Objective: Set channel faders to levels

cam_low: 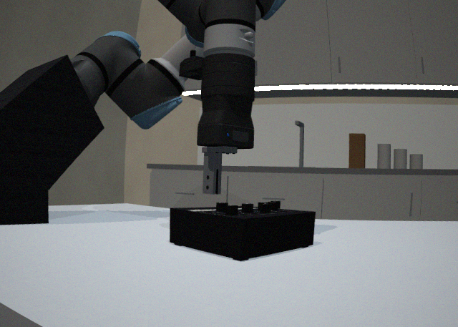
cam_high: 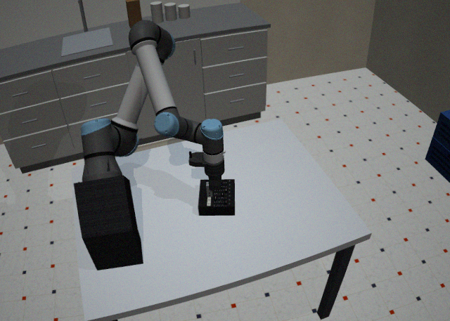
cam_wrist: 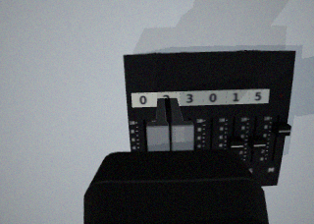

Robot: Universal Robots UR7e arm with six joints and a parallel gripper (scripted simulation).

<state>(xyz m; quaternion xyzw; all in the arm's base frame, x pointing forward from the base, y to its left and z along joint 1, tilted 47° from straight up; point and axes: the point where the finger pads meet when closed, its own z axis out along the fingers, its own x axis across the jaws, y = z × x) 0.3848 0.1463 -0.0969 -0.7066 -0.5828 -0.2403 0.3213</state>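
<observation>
Right now my hand is 20 mm short of the channel 2 cap and 30 mm above it. The rest, counted from my hand: channel 3 cap 50 mm ahead, 10 mm to the left, 30 mm below; then channel 4 cap 70 mm ahead, 30 mm to the left, 30 mm below; then channel 1 cap 60 mm ahead, 30 mm to the right, 30 mm below.
</observation>
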